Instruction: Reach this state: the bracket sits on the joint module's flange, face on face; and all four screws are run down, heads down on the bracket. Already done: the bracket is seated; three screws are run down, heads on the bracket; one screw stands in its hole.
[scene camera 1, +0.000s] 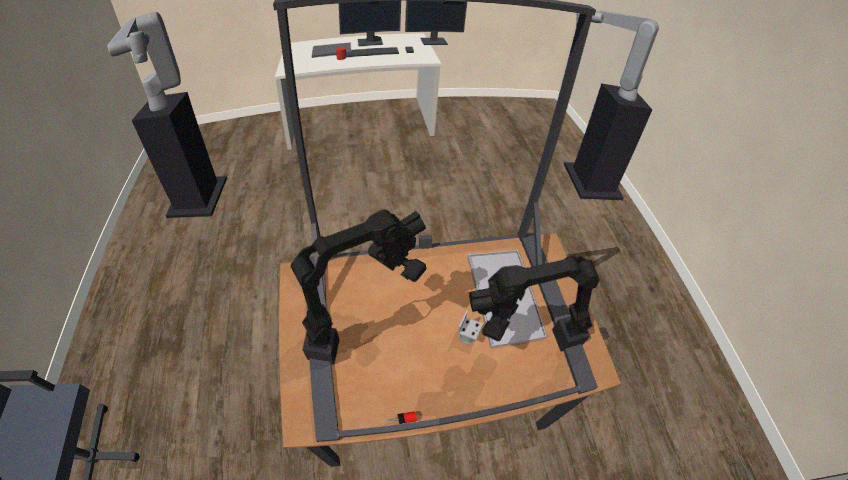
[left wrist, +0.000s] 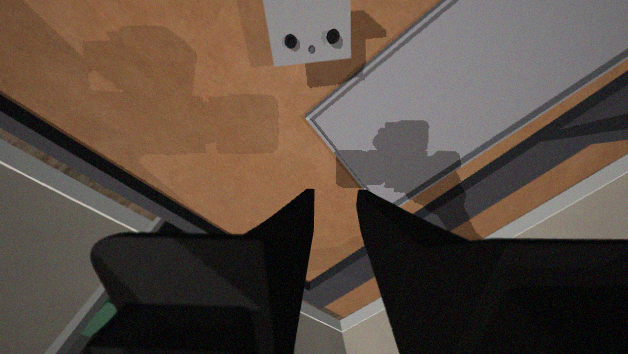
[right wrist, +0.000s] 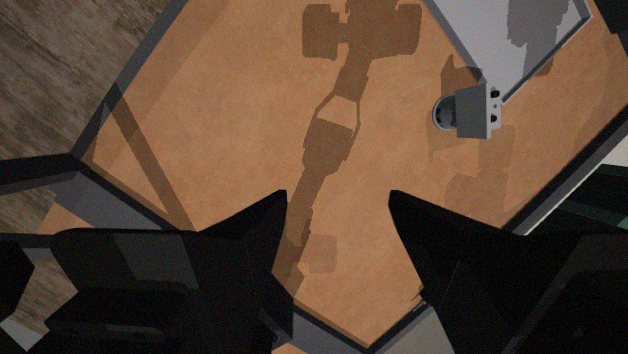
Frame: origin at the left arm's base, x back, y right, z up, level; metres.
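Seen in the pictures: left gripper, fingertip midpoint: (scene camera 1: 502, 322) (left wrist: 335, 197); right gripper, fingertip midpoint: (scene camera 1: 400, 274) (right wrist: 337, 197); left arm's base at its link origin: (scene camera 1: 574, 327); right arm's base at its link origin: (scene camera 1: 319, 339).
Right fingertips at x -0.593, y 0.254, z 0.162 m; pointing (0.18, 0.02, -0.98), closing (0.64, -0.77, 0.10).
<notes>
Pixels of each thing's top centre, then the offset from my right fingertips to it.
- joint module at its top centre: (right wrist: 478, 109) dz -0.176, dx +0.214, dy -0.150 m
- grey tray at its top centre: (left wrist: 484, 79) (scene camera 1: 506, 294) dz -0.224, dx +0.411, dy -0.015 m
- black screwdriver at its top centre: (right wrist: 433, 303) (scene camera 1: 401, 417) dz -0.205, dx -0.083, dy -0.412 m
The light grey bracket (scene camera 1: 470, 327) (left wrist: 310, 17) (right wrist: 472, 113) sits on the joint module (right wrist: 443, 113), which lies largely hidden under it. Black screw heads show on the bracket; two are in the left wrist view, a left one (left wrist: 290, 41) and a right one (left wrist: 333, 36), with a small hole between them. How far each screw stands up cannot be told. My left gripper (left wrist: 335, 197) is open with a narrow gap, empty, above the table and apart from the bracket. My right gripper (right wrist: 337, 197) is open wider, empty, high above the table, with the bracket farther up and right in its view.
A grey tray (scene camera 1: 495, 259) (left wrist: 425, 75) (right wrist: 452, 27) lies close beside the bracket. A red and black screwdriver (scene camera 1: 408, 417) lies near the table's front edge. Dark frame bars run along the table's edges, with uprights at the back.
</notes>
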